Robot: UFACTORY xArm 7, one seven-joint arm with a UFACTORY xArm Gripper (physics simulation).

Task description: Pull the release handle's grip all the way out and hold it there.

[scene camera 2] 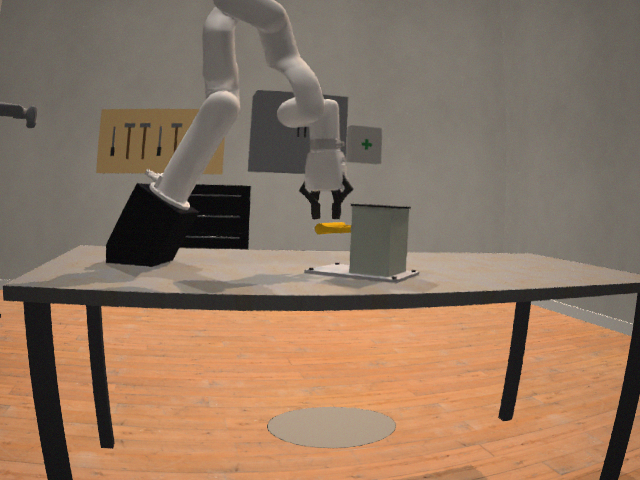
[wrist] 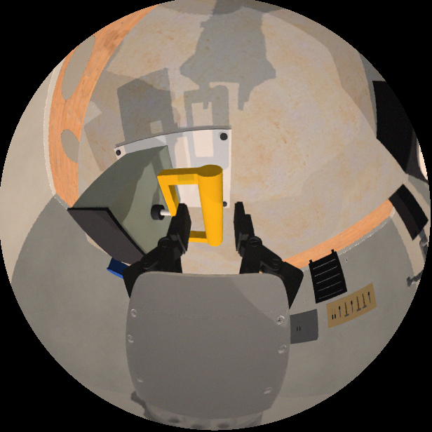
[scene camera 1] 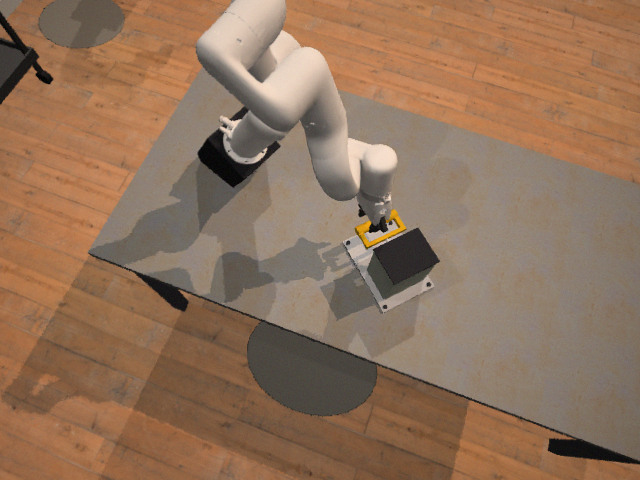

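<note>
The release handle is a yellow rectangular frame [scene camera 1: 385, 237] [scene camera 2: 332, 227] on one side of a grey-green box [scene camera 1: 405, 255] [scene camera 2: 377, 240] with a dark top. In the wrist view its thick round grip bar [wrist: 214, 220] faces away from the box [wrist: 122, 195], and a short pale rod with a black collar [wrist: 157, 212] joins handle and box. My gripper [scene camera 1: 378, 226] [scene camera 2: 326, 214] [wrist: 211, 212] is partly open and empty, pointing down. In the second scene view its fingertips are a little above the handle. In the wrist view the fingers appear on either side of the grip bar.
The box stands on a white base plate [scene camera 1: 361, 260] [scene camera 2: 330, 270] [wrist: 222, 155] with dark bolts, on the grey table [scene camera 1: 516, 284] [scene camera 2: 465, 266]. The arm's black base block [scene camera 1: 227, 160] [scene camera 2: 139, 232] is at the table's left. A dark cart [scene camera 1: 15, 62] stands on the floor at upper left.
</note>
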